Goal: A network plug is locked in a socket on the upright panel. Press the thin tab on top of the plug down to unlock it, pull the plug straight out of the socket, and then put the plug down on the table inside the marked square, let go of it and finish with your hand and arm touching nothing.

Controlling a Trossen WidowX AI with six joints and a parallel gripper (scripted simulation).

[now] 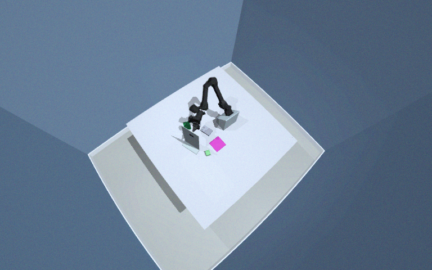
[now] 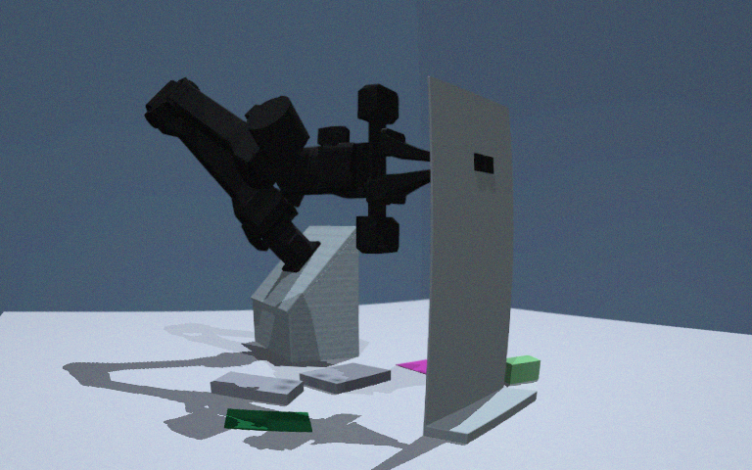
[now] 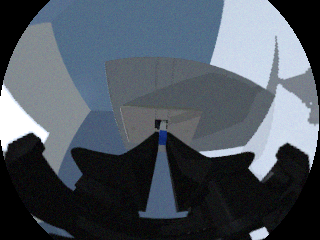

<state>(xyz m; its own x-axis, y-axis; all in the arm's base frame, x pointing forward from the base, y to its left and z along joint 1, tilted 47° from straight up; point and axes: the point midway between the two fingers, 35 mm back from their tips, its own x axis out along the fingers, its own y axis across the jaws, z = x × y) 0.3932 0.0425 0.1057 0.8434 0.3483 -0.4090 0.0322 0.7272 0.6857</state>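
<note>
The magenta marked square lies 170 mm behind my gripper tip, 150 mm to the left of it and 270 mm below it. Round my gripper tip: light green cube 40 mm behind, 170 mm to the left, 260 mm below; then grey upright panel 40 mm ahead, 20 mm to the left, 110 mm below; then blue network plug 10 mm ahead.
</note>
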